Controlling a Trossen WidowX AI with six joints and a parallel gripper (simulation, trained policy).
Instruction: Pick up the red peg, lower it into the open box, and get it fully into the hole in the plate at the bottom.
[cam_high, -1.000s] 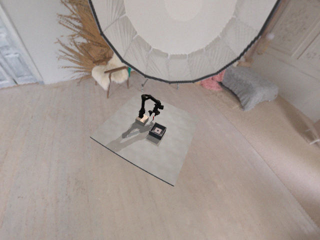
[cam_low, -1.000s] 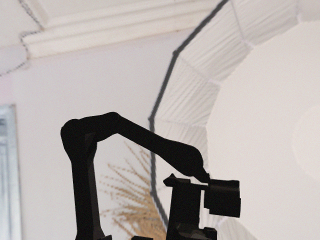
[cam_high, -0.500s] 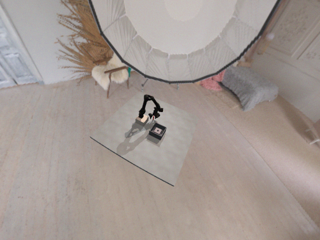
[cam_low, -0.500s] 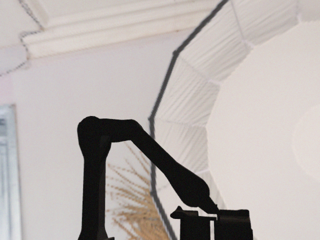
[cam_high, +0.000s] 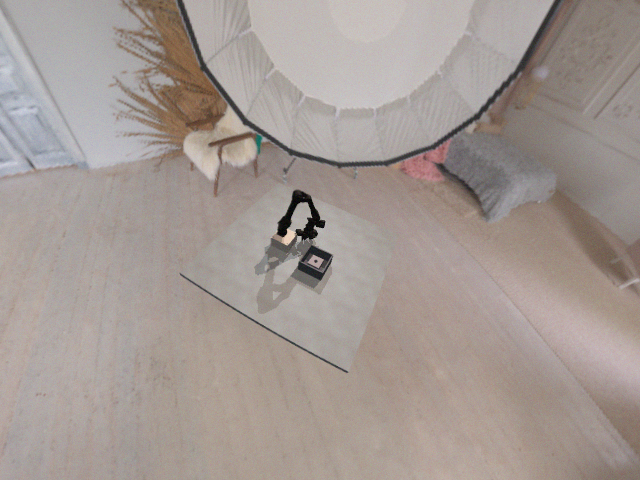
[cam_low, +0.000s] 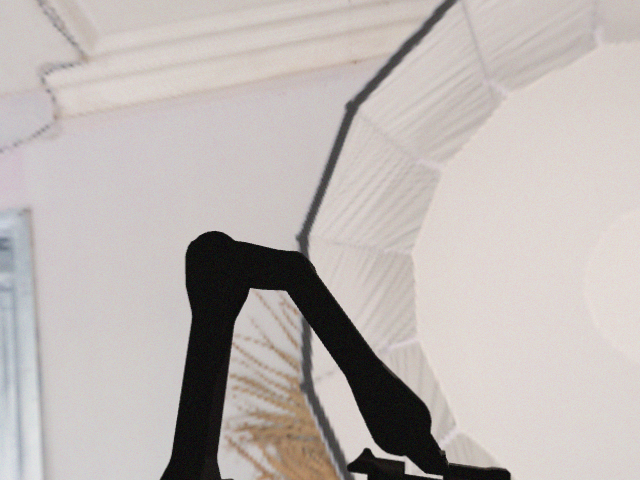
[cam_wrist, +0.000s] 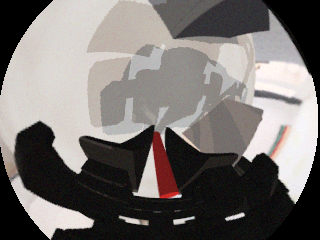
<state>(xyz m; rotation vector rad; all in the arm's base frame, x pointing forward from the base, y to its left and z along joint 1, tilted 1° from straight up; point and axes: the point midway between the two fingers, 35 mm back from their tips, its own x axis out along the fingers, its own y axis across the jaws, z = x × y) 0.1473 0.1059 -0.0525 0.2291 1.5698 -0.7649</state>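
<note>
My gripper tip is now 200 mm short of the plate, 170 mm to the left of it and 40 mm below it. Also, from my gripper tip: dark box: 200 mm ahead, 170 mm to the right, 20 mm above; red peg: 20 mm to the left, 30 mm above.
</note>
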